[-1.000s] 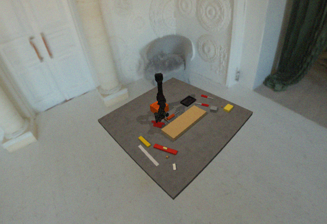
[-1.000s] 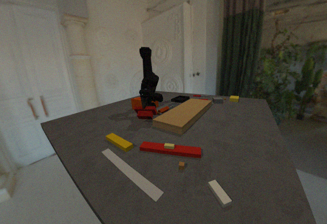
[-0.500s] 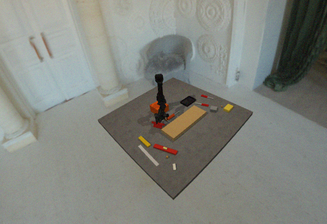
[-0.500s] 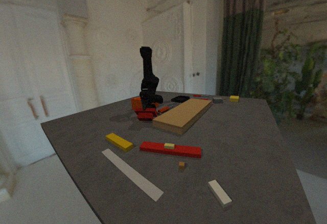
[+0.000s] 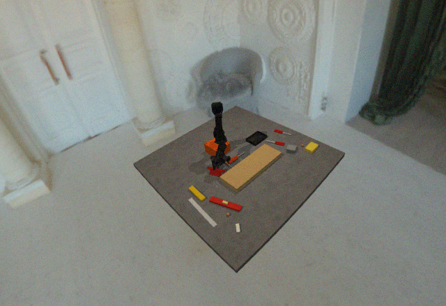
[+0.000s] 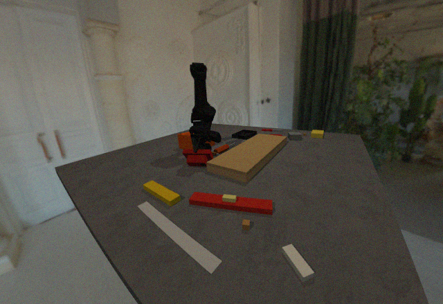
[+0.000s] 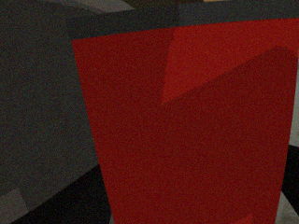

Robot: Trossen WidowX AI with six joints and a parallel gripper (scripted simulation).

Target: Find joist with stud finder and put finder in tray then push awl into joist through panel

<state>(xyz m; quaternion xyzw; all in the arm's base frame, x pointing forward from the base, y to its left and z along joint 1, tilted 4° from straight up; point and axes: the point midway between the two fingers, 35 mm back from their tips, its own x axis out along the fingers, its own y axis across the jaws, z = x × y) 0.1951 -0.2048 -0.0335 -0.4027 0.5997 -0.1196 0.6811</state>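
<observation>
Right now my gripper tip is 20 mm short of the red stud finder, 20 mm above it and 10 mm to the left of it. Round my gripper tip: red level (260 mm ahead, 150 mm to the right, 30 mm below); then yellow bar (230 mm to the right, 50 mm ahead, 40 mm below); then orange-handled awl (260 mm to the left, 30 mm below, 10 mm behind).
</observation>
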